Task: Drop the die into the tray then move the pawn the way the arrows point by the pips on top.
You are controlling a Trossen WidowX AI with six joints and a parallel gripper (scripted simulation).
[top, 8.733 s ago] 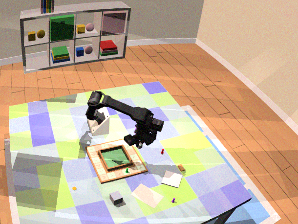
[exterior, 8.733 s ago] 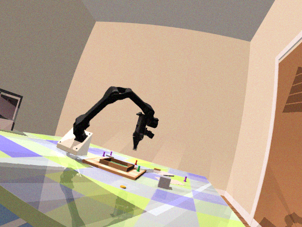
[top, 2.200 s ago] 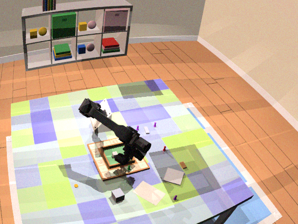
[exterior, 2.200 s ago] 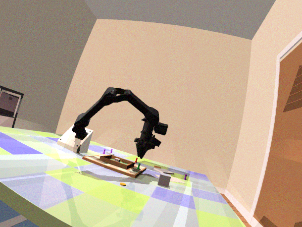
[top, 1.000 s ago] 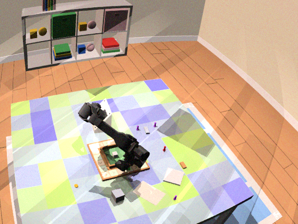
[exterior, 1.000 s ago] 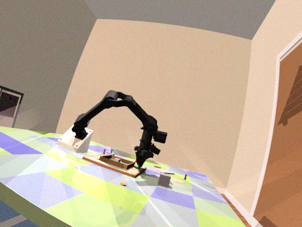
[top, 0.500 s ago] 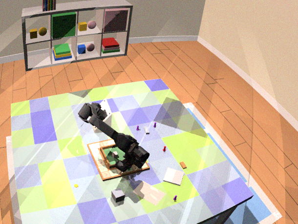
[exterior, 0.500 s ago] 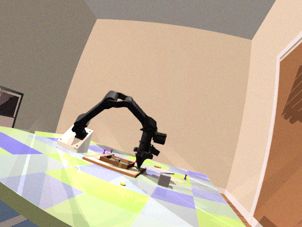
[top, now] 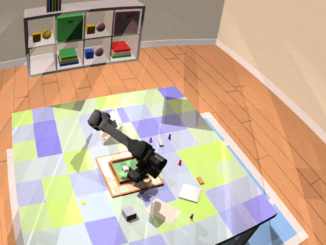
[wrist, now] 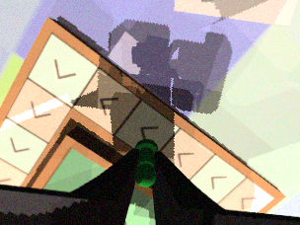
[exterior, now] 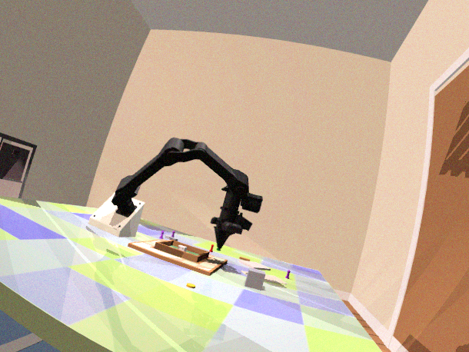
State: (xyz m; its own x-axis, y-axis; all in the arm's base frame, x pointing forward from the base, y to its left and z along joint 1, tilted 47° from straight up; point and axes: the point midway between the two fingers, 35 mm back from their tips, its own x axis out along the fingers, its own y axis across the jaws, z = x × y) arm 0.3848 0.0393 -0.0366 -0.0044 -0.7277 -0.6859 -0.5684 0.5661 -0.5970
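The white die is 12 cm behind my gripper tip, 5 cm to the right of it and 4 cm below it. The rest, counted from my gripper tip: red pawn (10 cm behind, 26 cm to the left, 5 cm below); then green pawn (1 cm above); then green tray floor (12 cm behind, 4 cm to the right, 6 cm below).
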